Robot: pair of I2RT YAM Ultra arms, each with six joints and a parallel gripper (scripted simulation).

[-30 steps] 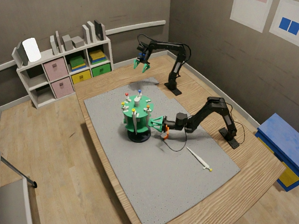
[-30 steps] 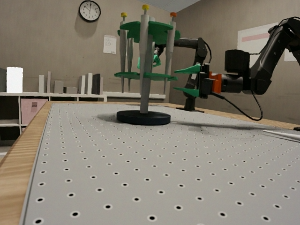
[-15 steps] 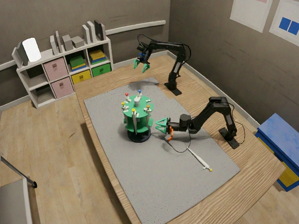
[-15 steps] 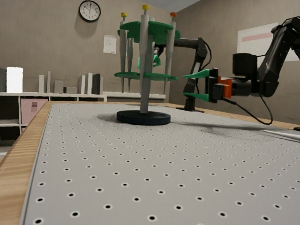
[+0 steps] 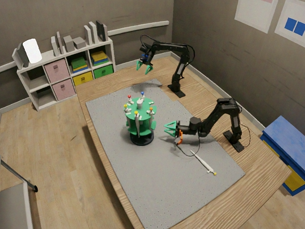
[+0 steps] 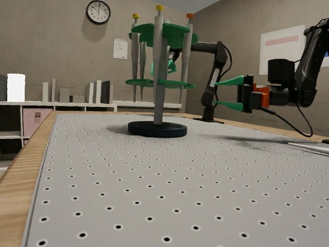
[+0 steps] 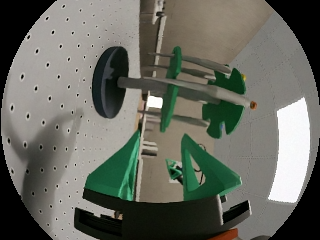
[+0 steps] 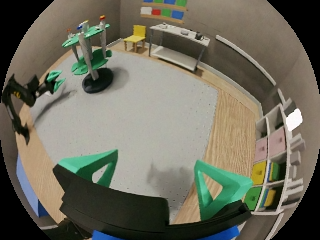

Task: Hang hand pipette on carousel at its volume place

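Now: the hand pipette 310 mm to the left of my left hand, 110 mm below it and 80 mm behind it.
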